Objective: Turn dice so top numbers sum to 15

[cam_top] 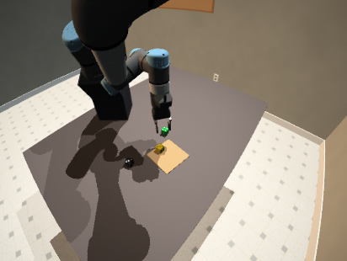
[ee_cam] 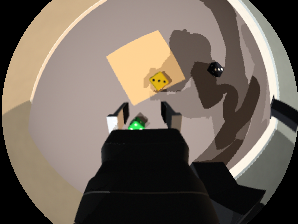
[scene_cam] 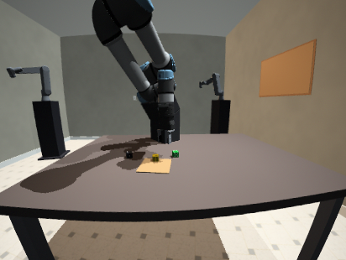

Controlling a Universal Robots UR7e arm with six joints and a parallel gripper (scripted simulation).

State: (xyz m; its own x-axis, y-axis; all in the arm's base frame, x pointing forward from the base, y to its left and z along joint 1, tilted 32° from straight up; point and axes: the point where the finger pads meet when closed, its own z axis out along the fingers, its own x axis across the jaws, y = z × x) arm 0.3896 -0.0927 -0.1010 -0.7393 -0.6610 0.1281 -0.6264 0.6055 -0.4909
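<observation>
My gripper is now 2 cm past the green die, 7 cm to the right of it and 9 cm above it. Round my hand: black die 8 cm behind, 17 cm to the right, 9 cm below; yellow die 5 cm to the right, 9 cm below; tan mat 5 cm ahead, 6 cm to the right, 11 cm below.
</observation>
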